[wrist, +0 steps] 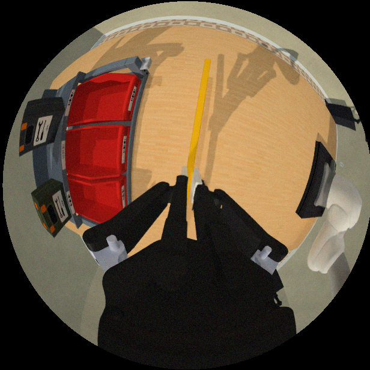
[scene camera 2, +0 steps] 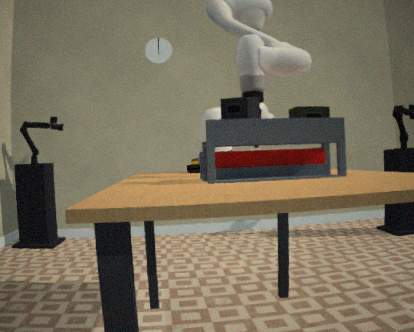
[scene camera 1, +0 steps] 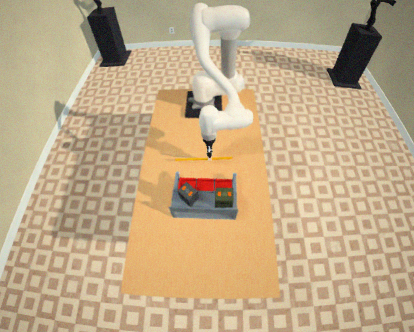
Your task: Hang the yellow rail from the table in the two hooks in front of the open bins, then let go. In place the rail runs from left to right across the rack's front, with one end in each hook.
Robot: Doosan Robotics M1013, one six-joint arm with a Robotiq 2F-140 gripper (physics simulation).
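Frame: origin at the arm's base, x right, y ahead, z up, level; millimetres.
Seen in the pictures: gripper, fingertip midpoint: (scene camera 1: 209,158); arm's base, origin of the base link: (scene camera 1: 204,101).
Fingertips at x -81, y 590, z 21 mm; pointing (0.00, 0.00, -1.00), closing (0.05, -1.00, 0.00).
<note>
Pixels of each thing's top centre, then the offset from my fingertips to it. Level surfaces: height alone.
- yellow rail, middle of its top: (scene camera 2: 244,153) (scene camera 1: 203,157) dy +2, dx +40, dz +16 mm
- dark grey toolbox, middle of its top: (scene camera 2: 239,96) (scene camera 1: 187,189) dy +318, dx +98, dz +170 mm
- green toolbox, middle of its top: (scene camera 2: 308,107) (scene camera 1: 224,193) dy +318, dx -100, dz +137 mm
- wooden table, its level: dz -62 mm
My gripper (scene camera 1: 209,157) (wrist: 188,174) is shut on the yellow rail (scene camera 1: 223,158) (scene camera 2: 195,161) (wrist: 201,102) near its middle. The rail is held level above the table, its shadow apart from it in the wrist view, and runs left to right in front of the rack. The grey rack (scene camera 1: 204,213) (scene camera 2: 275,131) holds red open bins (scene camera 1: 205,184) (scene camera 2: 270,157) (wrist: 96,150). One pale hook (wrist: 146,64) shows at a front corner of the rack in the wrist view; the other is hidden there behind the gripper. The rail is apart from the hooks.
A dark grey toolbox (scene camera 1: 188,194) (scene camera 2: 240,108) (wrist: 42,127) sits askew on top of the rack, and a green toolbox (scene camera 1: 224,197) (scene camera 2: 309,112) (wrist: 51,207) stands on its other side. The arm's black base plate (scene camera 1: 190,111) (wrist: 314,185) is on the wooden table (scene camera 1: 200,260) behind the rail.
</note>
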